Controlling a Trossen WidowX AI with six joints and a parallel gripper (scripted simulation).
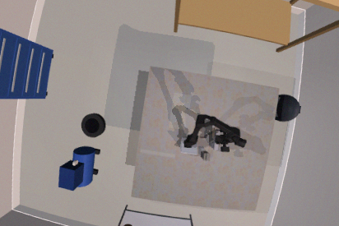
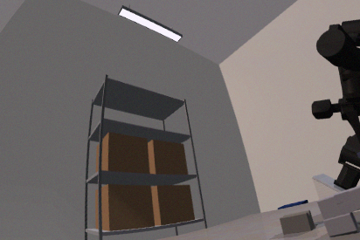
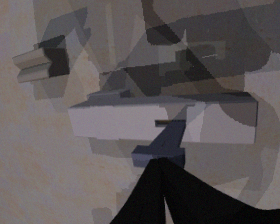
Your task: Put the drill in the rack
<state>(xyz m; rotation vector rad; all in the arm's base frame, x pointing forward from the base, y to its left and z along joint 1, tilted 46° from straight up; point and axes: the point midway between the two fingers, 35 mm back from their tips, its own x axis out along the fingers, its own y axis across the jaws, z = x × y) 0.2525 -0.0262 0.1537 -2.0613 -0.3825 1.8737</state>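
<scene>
Now: gripper tip 30 mm above the blue-grey key. From my gripper tip the other things lie so: dark grey block (90 mm below, 30 mm to the right); drill (80 mm below, 50 mm to the right); rack (200 mm to the right, 110 mm below, 80 mm behind).
</scene>
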